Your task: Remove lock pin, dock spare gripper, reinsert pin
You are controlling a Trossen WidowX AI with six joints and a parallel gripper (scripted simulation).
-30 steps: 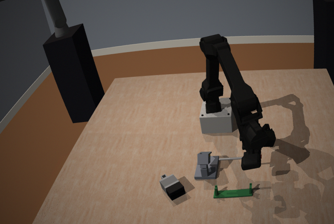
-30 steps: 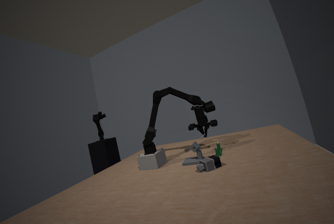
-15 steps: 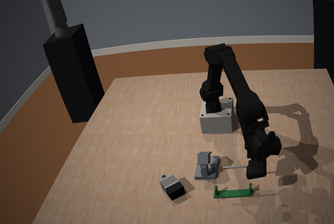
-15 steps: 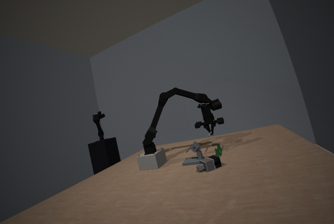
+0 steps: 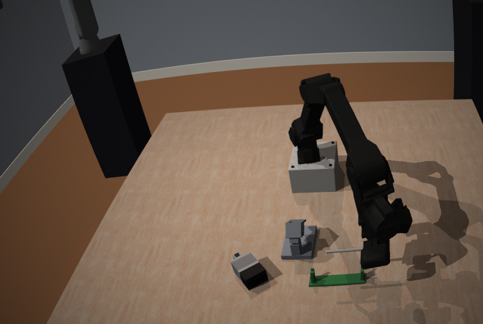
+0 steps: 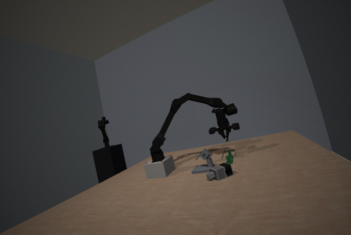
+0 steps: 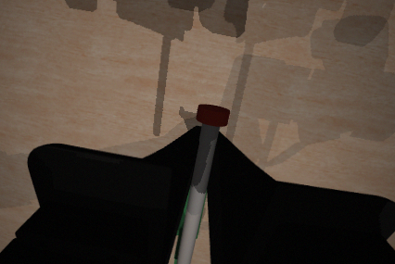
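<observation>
Right now my gripper tip is 1 cm past the green cradle, 10 cm to the left of it and 7 cm above it. The rest, counted from my gripper tip: grey mount: 14 cm behind, 19 cm to the right, 4 cm below; spare gripper: 8 cm behind, 33 cm to the right, 7 cm below.
</observation>
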